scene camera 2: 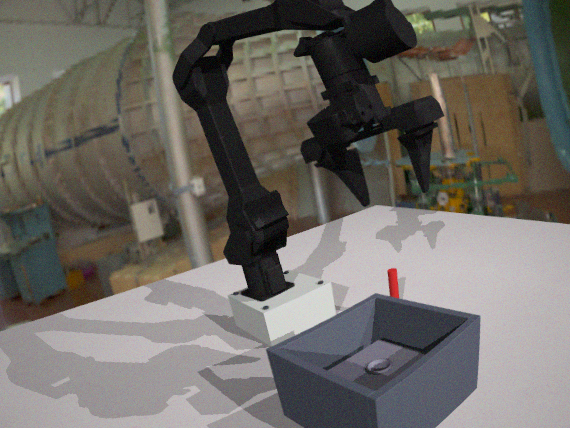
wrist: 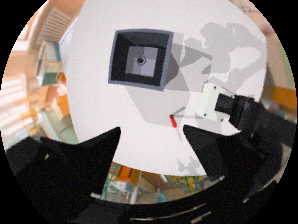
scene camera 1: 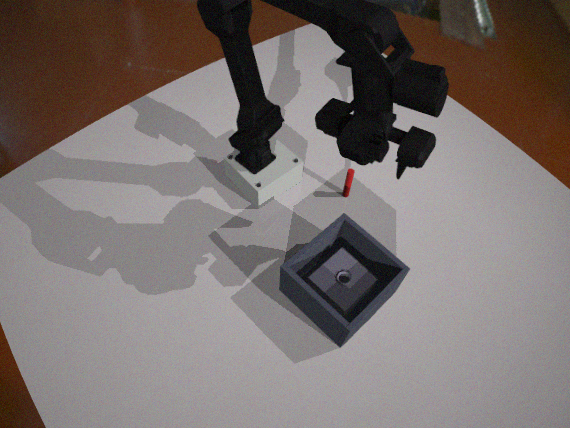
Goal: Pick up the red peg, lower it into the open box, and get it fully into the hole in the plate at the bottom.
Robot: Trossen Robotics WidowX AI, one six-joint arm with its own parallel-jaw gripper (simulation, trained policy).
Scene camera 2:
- my gripper: 395, 198
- grey box: 447, 374
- plate: 373, 367
